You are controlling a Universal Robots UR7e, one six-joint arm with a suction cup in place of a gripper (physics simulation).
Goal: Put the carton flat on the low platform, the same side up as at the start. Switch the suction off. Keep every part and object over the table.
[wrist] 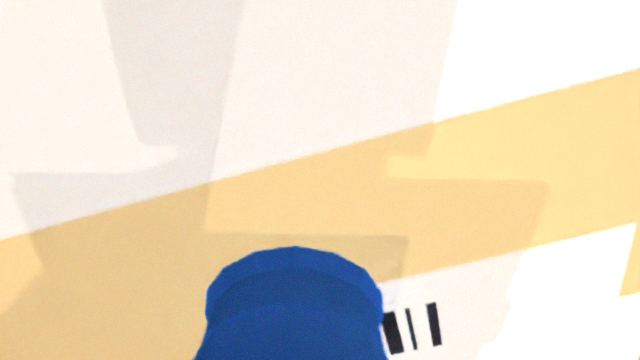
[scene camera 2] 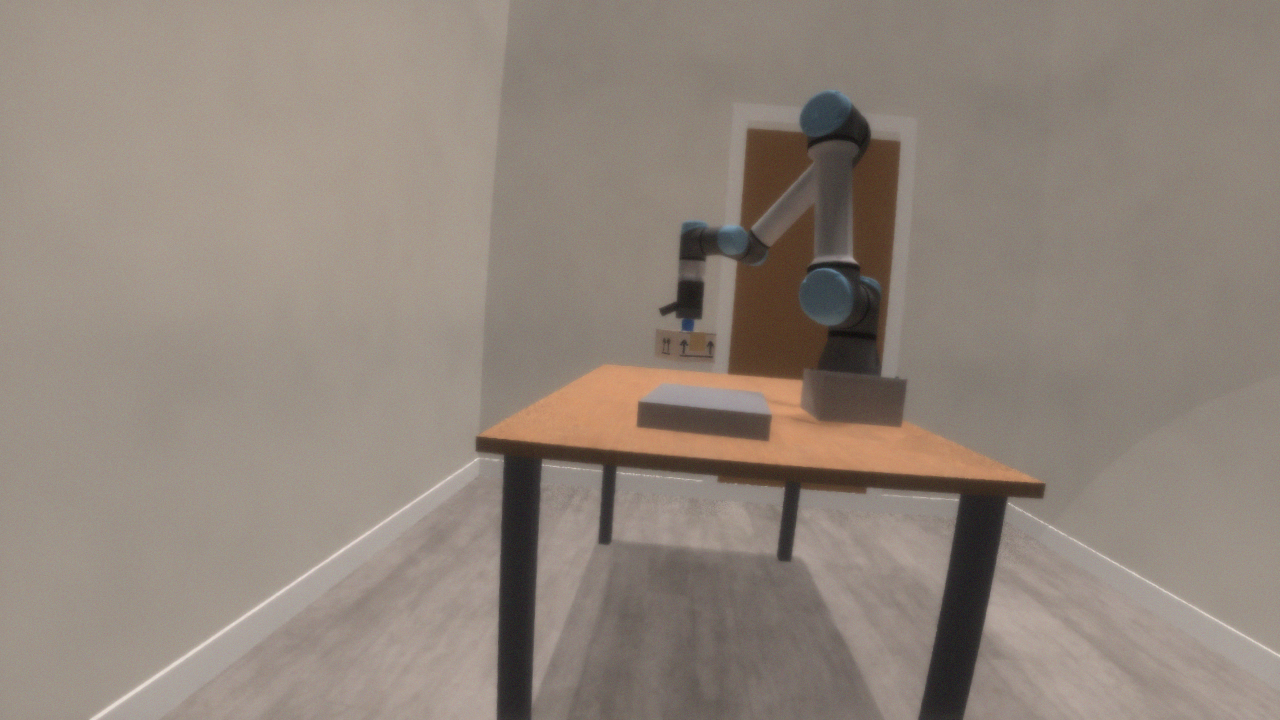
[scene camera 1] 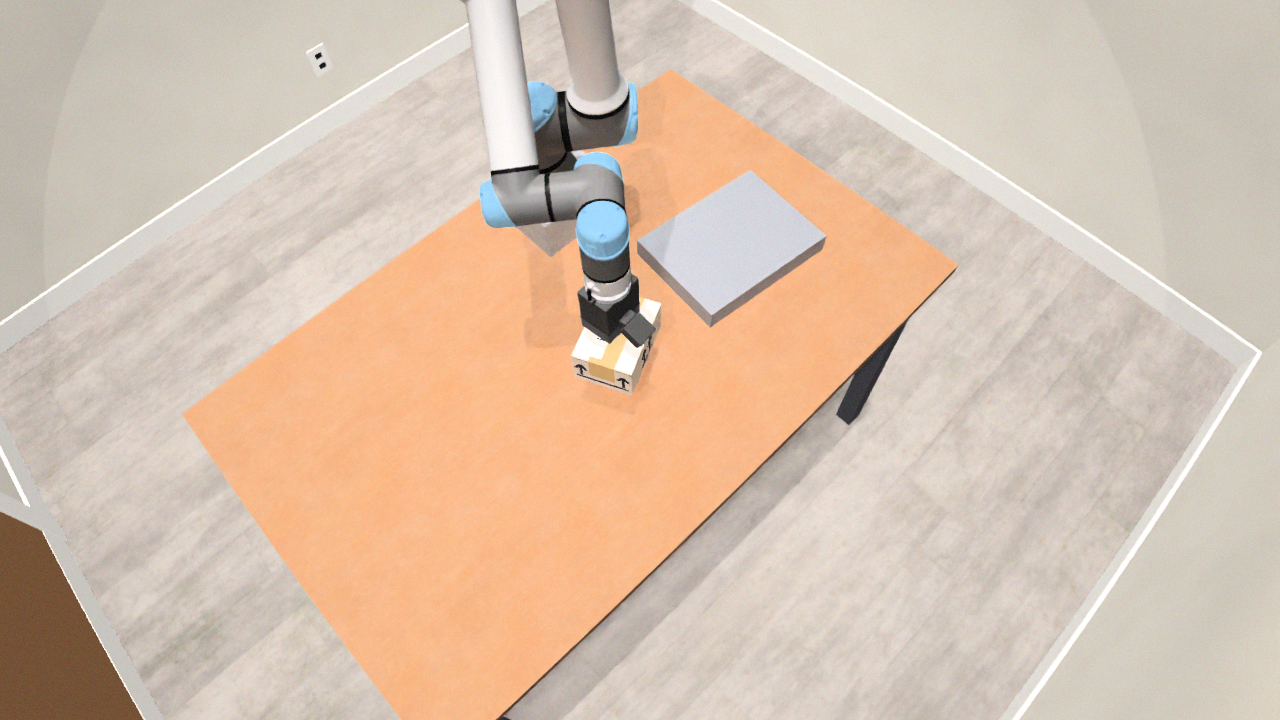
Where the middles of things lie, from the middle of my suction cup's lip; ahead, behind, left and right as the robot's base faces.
I see the carton (scene camera 1: 618, 366) 50 mm below my suction cup, 10 mm to the left of it and 10 mm ahead of it. Round my suction cup: low grey platform (scene camera 1: 718, 254) 380 mm to the left, 160 mm below.
